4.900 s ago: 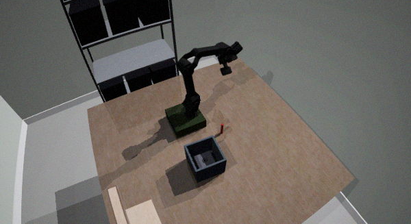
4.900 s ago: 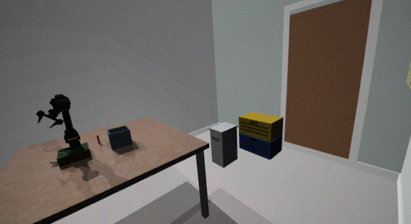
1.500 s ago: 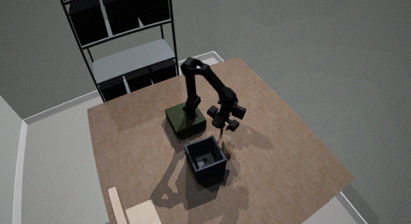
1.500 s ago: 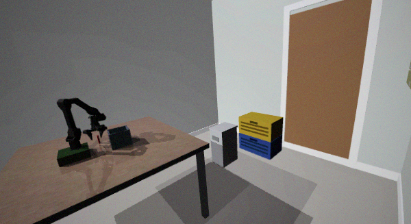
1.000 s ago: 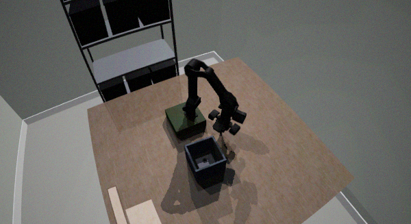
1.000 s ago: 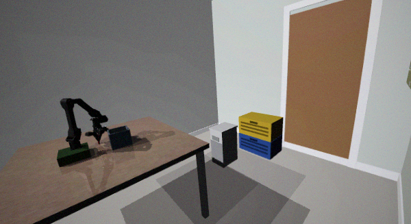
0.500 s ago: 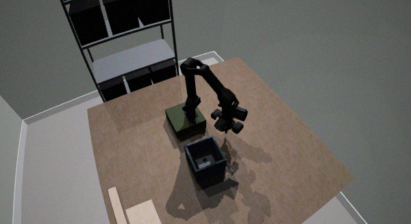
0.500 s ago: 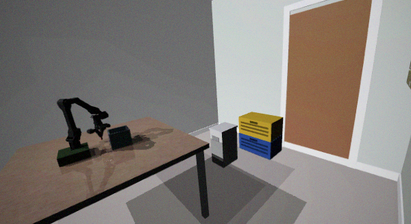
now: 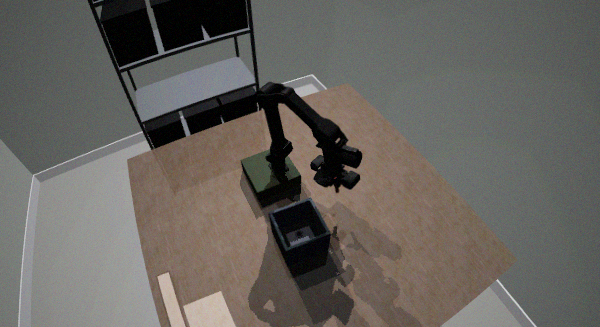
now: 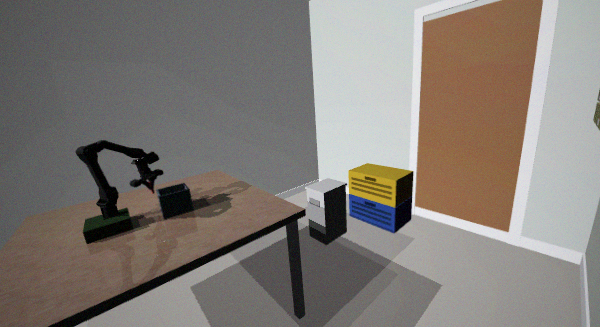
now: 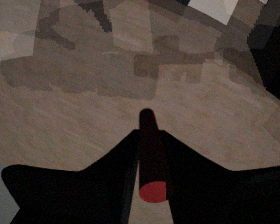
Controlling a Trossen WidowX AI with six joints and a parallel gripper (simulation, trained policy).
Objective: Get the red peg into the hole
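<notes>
My gripper tip is 21 cm to the left of the grey plate, 8 cm short of it and 7 cm above it. Also, from my gripper tip: red peg (1 cm to the right, 1 cm above).
</notes>
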